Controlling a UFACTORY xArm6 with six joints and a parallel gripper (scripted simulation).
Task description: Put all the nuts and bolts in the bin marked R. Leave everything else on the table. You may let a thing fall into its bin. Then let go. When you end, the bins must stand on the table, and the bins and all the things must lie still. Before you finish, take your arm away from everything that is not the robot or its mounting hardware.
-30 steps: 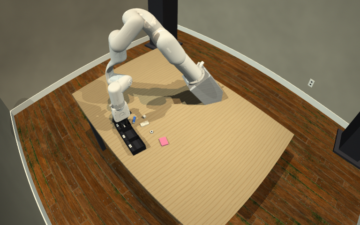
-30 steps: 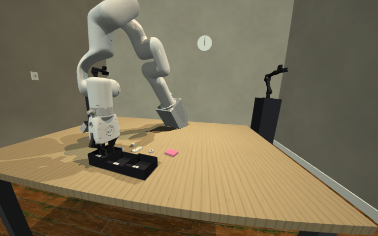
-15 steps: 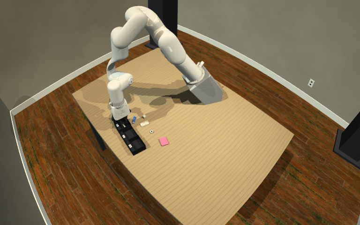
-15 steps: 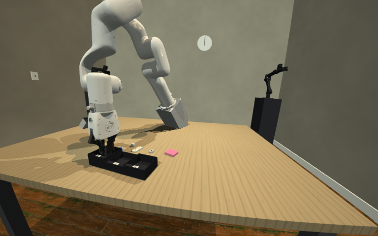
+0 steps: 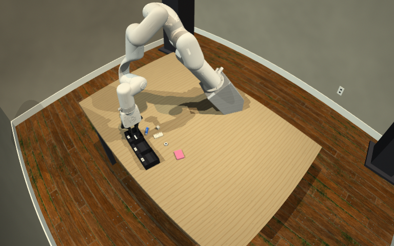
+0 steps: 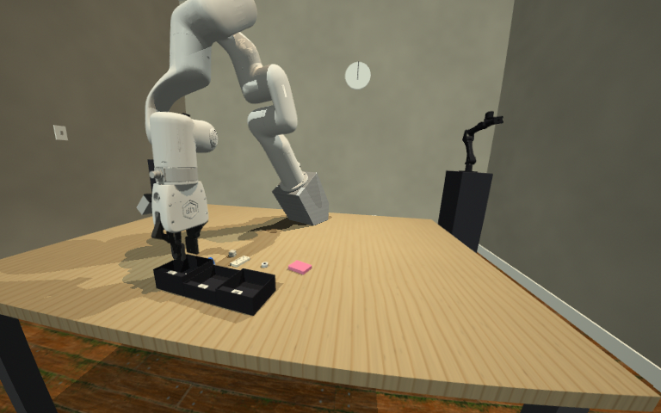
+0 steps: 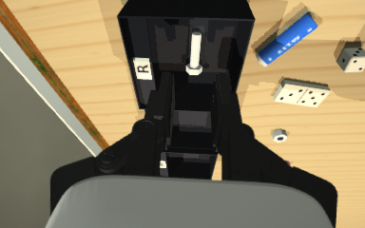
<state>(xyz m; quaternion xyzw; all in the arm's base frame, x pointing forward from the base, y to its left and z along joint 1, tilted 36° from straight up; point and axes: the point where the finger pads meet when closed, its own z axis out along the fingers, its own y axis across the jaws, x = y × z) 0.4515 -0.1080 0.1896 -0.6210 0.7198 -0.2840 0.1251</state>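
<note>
Right now the grey hex nut is 150 mm to the left of my hand, 90 mm behind it and 80 mm below it. The rest, counted from my hand: white bolt (70 mm below, 10 mm to the left); then black bin marked R (80 mm to the left, 60 mm below, 30 mm ahead); then blue battery (80 mm below, 70 mm behind, 10 mm to the left).
</note>
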